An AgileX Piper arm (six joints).
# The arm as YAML. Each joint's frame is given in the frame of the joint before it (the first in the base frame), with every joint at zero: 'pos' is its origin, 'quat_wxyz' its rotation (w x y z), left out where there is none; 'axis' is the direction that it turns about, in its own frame. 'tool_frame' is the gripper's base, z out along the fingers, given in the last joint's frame.
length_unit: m
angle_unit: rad
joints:
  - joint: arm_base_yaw
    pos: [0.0, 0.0, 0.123]
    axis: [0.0, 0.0, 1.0]
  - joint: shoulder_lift
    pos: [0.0, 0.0, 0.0]
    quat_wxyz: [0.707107, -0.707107, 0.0, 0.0]
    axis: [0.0, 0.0, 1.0]
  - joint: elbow
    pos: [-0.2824, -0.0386, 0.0]
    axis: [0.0, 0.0, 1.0]
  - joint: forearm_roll
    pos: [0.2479, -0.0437, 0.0]
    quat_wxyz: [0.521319, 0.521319, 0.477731, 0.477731]
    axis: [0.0, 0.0, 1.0]
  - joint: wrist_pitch
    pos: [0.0, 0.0, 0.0]
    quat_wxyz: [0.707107, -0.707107, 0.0, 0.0]
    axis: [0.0, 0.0, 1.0]
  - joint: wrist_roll
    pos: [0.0, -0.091, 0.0]
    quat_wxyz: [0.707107, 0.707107, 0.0, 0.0]
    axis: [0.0, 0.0, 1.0]
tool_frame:
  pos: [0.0, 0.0, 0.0]
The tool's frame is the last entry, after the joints.
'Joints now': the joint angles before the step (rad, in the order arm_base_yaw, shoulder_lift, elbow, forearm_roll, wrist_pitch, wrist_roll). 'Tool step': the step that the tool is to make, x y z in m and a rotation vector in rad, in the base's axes. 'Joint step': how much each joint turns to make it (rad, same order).
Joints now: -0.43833, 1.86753, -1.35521, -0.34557, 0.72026, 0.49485
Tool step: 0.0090, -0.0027, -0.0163, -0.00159, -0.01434, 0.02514
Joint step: 0.00001, 0.04630, 0.00018, -0.00339, -0.06494, -0.00429
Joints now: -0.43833, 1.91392, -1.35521, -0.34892, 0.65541, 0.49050
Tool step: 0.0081, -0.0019, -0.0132, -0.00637, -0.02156, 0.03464
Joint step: 0.00001, 0.03814, 0.00019, -0.00007, -0.06790, -0.01632
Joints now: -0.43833, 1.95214, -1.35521, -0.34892, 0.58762, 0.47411
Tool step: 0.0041, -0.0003, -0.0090, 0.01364, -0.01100, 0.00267
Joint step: 0.00005, 0.02429, -0.00062, 0.01470, -0.02983, -0.00149
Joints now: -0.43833, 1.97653, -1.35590, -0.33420, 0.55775, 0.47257
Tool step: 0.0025, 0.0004, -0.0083, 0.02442, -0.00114, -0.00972
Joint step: 0.00016, 0.02115, -0.00170, 0.02421, -0.01062, 0.00028
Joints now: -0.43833, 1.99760, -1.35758, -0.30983, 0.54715, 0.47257
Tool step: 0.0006, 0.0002, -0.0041, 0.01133, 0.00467, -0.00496
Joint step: -0.00003, 0.00967, -0.00022, 0.00974, -0.00045, -0.00013
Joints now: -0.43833, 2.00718, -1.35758, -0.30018, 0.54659, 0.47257
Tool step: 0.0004, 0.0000, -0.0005, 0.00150, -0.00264, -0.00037
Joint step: -0.00003, 0.00158, -0.00027, 0.00242, -0.00324, -0.00017
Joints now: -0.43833, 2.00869, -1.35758, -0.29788, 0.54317, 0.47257
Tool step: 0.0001, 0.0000, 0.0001, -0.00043, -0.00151, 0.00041
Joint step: 0.00001, -0.00018, 0.00014, 0.00001, -0.00158, -0.00001
